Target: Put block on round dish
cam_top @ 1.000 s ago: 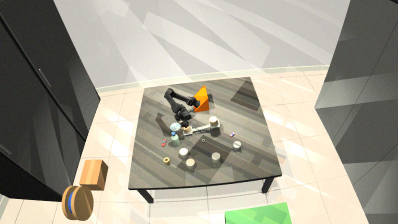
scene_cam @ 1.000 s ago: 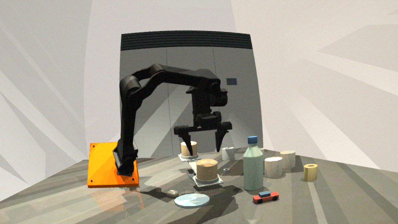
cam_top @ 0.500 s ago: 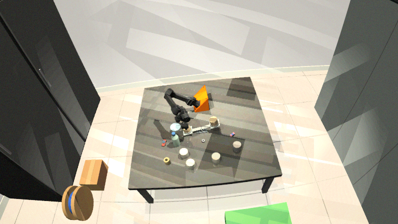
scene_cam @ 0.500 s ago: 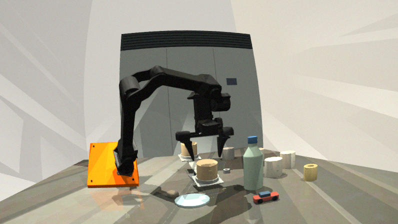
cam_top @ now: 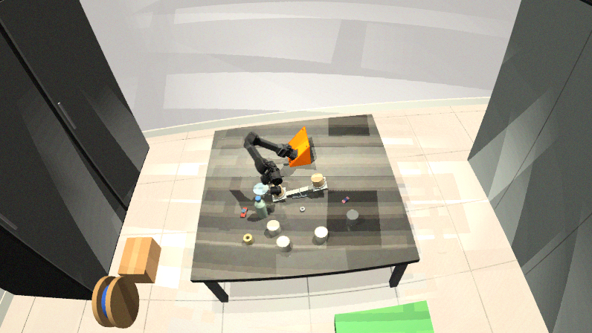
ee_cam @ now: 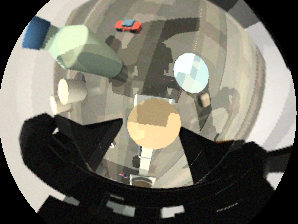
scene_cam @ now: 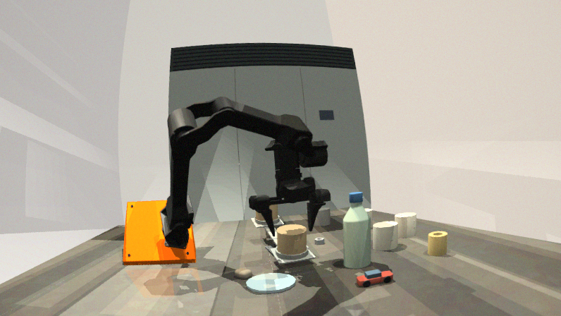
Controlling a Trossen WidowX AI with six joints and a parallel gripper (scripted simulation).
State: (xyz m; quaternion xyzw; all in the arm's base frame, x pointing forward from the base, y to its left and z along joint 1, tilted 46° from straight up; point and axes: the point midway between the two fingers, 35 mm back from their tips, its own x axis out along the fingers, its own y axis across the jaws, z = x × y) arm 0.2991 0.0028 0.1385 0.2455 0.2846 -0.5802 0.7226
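My gripper tip is 40 mm above the pale green block. The rest, counted from my gripper tip: pebble: 130 mm behind, 70 mm to the right, 70 mm below; tan cup: 20 mm to the right, 20 mm below; balance: 130 mm to the left, 40 mm below, 20 mm behind.
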